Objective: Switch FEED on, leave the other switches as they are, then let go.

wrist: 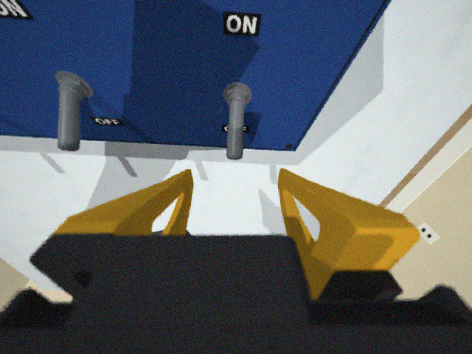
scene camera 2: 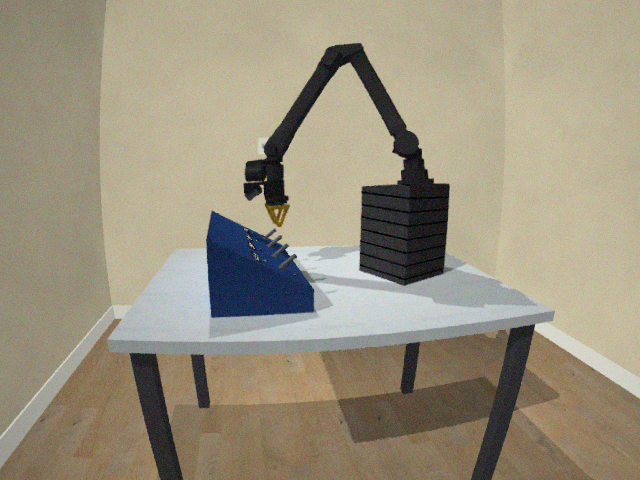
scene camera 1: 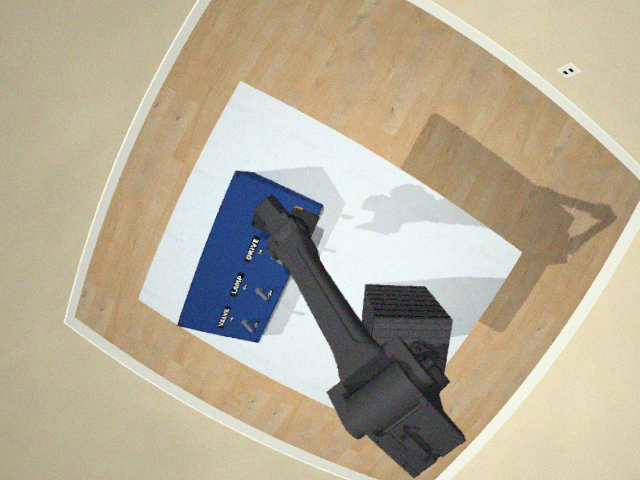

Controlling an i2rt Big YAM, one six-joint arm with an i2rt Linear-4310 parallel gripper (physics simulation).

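Places are measured from the arm's base along level axes (x right, y ahead, z up), in millimetres.
Pixels of known places: gripper, between the fingertips: (wrist: 235, 176) (scene camera 2: 277, 225); arm's base, origin of its link: (scene camera 2: 415, 184).
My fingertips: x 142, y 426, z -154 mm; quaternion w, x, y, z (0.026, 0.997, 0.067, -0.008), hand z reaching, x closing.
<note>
For each thing: its top centre in the pictures, then the offset to it from my fingertips. Level surfaces: height alone.
- FEED lever, centre of its top: (wrist: 235, 139) (scene camera 2: 270, 228) dx -3, dy +24, dz -9 mm
- DRIVE lever, centre of its top: (wrist: 50, 129) (scene camera 2: 275, 235) dx -123, dy +14, dz -9 mm
- LAMP lever, centre of its top: (scene camera 2: 281, 243) (scene camera 1: 261, 297) dx -243, dy +5, dz -9 mm
- VALVE lever, centre of its top: (scene camera 2: 288, 253) (scene camera 1: 247, 329) dx -362, dy -5, dz -9 mm
- white table, height of its surface: dz -140 mm
A blue sloped switch panel (scene camera 1: 217, 258) (scene camera 2: 253, 291) (wrist: 185, 45) has a row of grey levers. The FEED lever (scene camera 2: 269, 234) (wrist: 235, 130) is at the panel's far end in the second scene view and points toward its OFF label in the wrist view. The DRIVE lever (scene camera 2: 273, 241) (wrist: 69, 120) beside it also points to the OFF side. The LAMP lever (scene camera 1: 262, 293) (scene camera 2: 279, 250) and VALVE lever (scene camera 1: 248, 326) (scene camera 2: 287, 261) follow. My gripper (scene camera 2: 279, 225) (wrist: 235, 176) is open and empty, slightly above the FEED lever, apart from it. The arm hides the FEED label and lever in the first scene view.
The panel stands on a white table (scene camera 1: 217, 139) (scene camera 2: 361, 320). A black ribbed pedestal (scene camera 1: 408, 330) (scene camera 2: 403, 235) carries the arm (scene camera 1: 330, 304) (scene camera 2: 305, 98) at the other side. The DRIVE lever is the nearest neighbour, left of FEED in the wrist view.
</note>
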